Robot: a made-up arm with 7 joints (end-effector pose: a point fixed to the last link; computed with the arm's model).
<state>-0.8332 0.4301 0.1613 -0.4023 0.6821 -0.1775 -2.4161</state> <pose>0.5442 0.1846 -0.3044 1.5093 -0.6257 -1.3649</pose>
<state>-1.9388 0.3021 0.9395 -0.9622 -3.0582 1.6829 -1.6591</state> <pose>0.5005 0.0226 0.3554 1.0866 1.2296 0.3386</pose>
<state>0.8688 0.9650 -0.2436 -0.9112 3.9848 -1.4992 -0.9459</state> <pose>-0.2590 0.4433 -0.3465 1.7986 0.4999 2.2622</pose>
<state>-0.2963 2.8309 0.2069 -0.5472 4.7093 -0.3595 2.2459</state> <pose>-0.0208 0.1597 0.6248 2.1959 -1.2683 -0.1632</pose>
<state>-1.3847 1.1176 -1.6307 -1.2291 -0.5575 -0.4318 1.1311</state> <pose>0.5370 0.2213 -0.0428 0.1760 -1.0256 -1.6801</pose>
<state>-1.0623 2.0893 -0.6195 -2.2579 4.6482 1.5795 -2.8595</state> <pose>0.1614 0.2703 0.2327 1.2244 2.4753 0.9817</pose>
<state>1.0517 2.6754 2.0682 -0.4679 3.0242 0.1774 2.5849</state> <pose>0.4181 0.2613 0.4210 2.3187 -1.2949 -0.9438</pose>
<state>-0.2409 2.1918 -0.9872 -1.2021 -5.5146 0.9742 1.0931</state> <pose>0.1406 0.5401 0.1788 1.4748 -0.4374 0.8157</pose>
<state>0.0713 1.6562 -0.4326 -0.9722 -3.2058 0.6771 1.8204</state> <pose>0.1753 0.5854 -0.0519 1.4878 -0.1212 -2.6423</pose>
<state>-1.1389 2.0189 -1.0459 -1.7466 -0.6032 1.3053 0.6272</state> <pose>0.2257 0.3997 0.1907 2.3318 -1.0309 -0.0811</pose>
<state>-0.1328 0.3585 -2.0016 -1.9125 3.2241 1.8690 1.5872</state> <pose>-0.0567 -0.0831 -0.4535 -0.6524 -2.8818 0.3407</pose>
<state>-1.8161 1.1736 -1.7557 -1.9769 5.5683 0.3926 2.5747</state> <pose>0.4358 0.0740 0.0912 -0.6390 -1.4440 -0.7584</pose>
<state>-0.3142 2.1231 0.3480 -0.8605 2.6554 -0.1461 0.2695</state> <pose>0.1174 0.4534 0.4124 -0.9325 -2.5686 0.8346</pose>
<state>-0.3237 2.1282 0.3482 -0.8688 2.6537 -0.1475 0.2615</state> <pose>0.1153 0.4498 0.4159 -0.9291 -2.5745 0.8151</pose>
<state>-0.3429 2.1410 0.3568 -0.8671 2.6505 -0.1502 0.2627</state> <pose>0.1070 0.4439 0.4245 -0.9479 -2.5992 0.7900</pose>
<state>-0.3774 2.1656 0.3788 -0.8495 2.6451 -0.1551 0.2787</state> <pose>0.0882 0.4347 0.4404 -1.0045 -2.6521 0.7556</pose>
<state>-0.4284 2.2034 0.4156 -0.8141 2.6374 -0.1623 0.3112</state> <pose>0.0562 0.4217 0.4620 -1.1074 -2.7324 0.7072</pose>
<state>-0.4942 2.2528 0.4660 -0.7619 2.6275 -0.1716 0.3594</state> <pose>0.0105 0.4055 0.4849 1.2445 2.7902 -0.6310</pose>
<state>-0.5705 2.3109 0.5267 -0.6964 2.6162 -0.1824 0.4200</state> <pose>-0.0469 0.3874 0.5033 1.3110 2.6134 -0.4894</pose>
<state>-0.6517 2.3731 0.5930 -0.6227 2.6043 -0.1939 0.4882</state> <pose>-0.1111 0.3695 0.5124 1.3797 2.4127 -0.3443</pose>
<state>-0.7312 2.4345 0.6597 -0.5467 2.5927 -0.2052 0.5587</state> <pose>-0.1750 0.3535 0.5106 1.4438 2.2049 -0.2063</pose>
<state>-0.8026 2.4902 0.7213 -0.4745 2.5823 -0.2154 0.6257</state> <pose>-0.2319 0.3408 0.5002 1.4981 2.0087 -0.0847</pose>
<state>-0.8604 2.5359 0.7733 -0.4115 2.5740 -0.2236 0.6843</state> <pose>-0.2767 0.3319 0.4856 1.5407 1.8403 0.0128</pose>
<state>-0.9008 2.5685 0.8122 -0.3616 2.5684 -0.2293 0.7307</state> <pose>-0.3073 0.3270 0.4719 1.5717 1.7116 0.0811</pose>
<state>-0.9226 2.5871 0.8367 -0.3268 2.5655 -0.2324 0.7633</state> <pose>-0.3238 0.3253 0.4627 1.5925 1.6277 0.1193</pose>
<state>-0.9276 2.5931 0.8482 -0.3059 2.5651 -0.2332 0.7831</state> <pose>-0.3287 0.3263 0.4589 1.6055 1.5851 0.1309</pose>
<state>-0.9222 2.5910 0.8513 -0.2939 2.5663 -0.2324 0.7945</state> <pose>-0.3265 0.3289 0.4588 1.6136 1.5689 0.1254</pose>
